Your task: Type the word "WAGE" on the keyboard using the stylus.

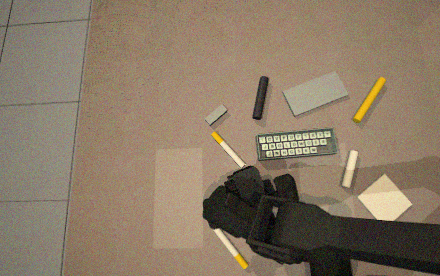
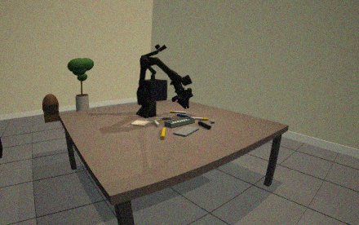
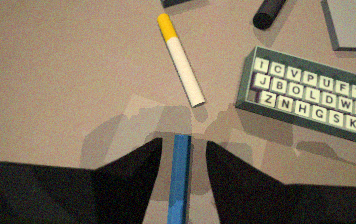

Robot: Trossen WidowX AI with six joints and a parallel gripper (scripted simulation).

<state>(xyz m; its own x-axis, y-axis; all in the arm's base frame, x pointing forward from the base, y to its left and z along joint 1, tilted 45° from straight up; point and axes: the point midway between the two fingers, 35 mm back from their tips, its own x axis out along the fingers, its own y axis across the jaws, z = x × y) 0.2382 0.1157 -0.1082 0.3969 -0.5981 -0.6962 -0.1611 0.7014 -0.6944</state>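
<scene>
Now: gripper tip 70 mm past the blue stylus, 10 mm to the left of it and 60 mm above it. Also, from my gripper tip: small grey block: 200 mm ahead, 40 mm to the left, 60 mm below; black cylinder: 230 mm ahead, 80 mm to the right, 50 mm below; grey plate: 220 mm ahead, 240 mm to the right, 60 mm below.
</scene>
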